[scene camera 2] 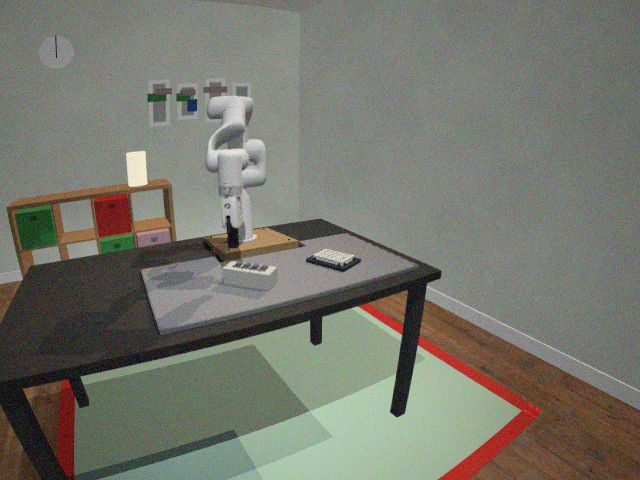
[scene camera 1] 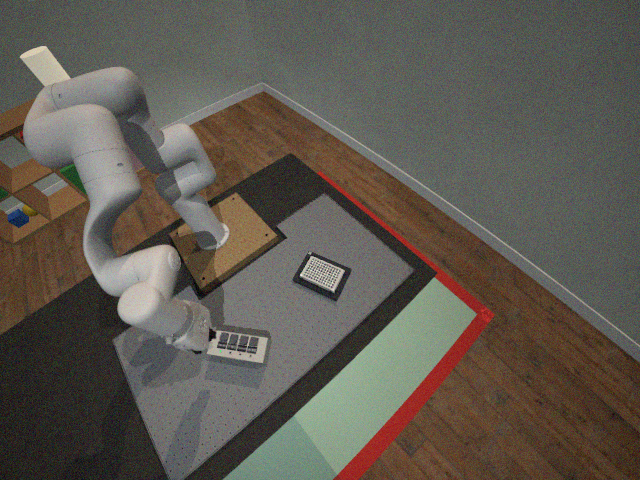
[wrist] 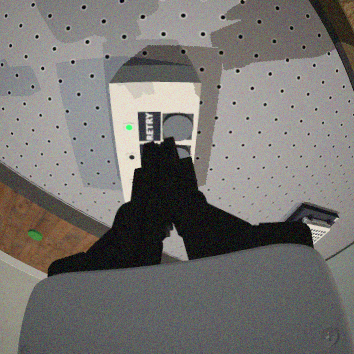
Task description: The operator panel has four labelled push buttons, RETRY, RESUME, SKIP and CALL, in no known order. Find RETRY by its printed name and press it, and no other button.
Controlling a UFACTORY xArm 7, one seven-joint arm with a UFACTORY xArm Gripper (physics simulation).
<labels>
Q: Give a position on a white perforated plate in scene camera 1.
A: At 323, 274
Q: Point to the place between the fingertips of the gripper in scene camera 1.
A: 211, 336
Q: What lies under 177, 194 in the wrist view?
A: The gripper.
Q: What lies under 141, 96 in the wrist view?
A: An operator panel.
</labels>
